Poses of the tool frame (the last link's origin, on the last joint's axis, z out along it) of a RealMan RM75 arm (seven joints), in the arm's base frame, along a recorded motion.
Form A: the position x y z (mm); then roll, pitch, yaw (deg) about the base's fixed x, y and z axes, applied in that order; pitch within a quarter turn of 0, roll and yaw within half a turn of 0.
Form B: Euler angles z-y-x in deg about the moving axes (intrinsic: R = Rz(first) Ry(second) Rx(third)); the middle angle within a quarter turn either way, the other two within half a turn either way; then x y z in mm. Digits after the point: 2 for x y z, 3 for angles.
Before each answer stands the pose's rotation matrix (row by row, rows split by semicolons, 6 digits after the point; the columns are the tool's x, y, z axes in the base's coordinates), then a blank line. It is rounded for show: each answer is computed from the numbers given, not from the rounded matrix.
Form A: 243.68, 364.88, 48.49, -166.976, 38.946, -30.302
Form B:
0.671482 -0.613883 -0.415041; -0.392414 -0.769694 0.503570; -0.628588 -0.175271 -0.757732

-30.302, 38.946, -166.976, 243.68, 364.88, 48.49
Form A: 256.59, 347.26, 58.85, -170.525, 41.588, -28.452
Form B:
0.657599 -0.565993 -0.497208; -0.356334 -0.815164 0.456655; -0.663770 -0.123123 -0.737733

-28.452, 41.588, -170.525, 256.59, 347.26, 58.85
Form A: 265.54, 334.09, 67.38, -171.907, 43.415, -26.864
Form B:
0.648003 -0.533687 -0.543387; -0.328239 -0.839476 0.433058; -0.687278 -0.102262 -0.719161

-26.864, 43.415, -171.907, 265.54, 334.09, 67.38
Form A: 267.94, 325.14, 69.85, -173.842, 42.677, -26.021
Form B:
0.660663 -0.501513 -0.558577; -0.322527 -0.861548 0.392061; -0.677865 -0.078864 -0.730945

-26.021, 42.677, -173.842, 267.94, 325.14, 69.85
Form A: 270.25, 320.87, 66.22, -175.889, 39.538, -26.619
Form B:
0.689459 -0.487702 -0.535530; -0.345542 -0.871258 0.348584; -0.636590 -0.055287 -0.769218

-26.619, 39.538, -175.889, 270.25, 320.87, 66.22
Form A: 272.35, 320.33, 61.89, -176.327, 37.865, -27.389
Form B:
0.700964 -0.493998 -0.514408; -0.363174 -0.867991 0.338668; -0.613803 -0.050574 -0.787838

-27.389, 37.865, -176.327, 272.35, 320.33, 61.89
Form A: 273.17, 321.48, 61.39, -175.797, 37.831, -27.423
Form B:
0.701071 -0.499218 -0.509196; -0.363758 -0.864541 0.346770; -0.613334 -0.057886 -0.787699

-27.423, 37.831, -175.797, 273.17, 321.48, 61.39
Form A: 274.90, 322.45, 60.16, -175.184, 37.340, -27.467
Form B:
0.705429 -0.504792 -0.497548; -0.366707 -0.860656 0.353265; -0.606544 -0.066749 -0.792243

-27.467, 37.340, -175.184, 274.90, 322.45, 60.16
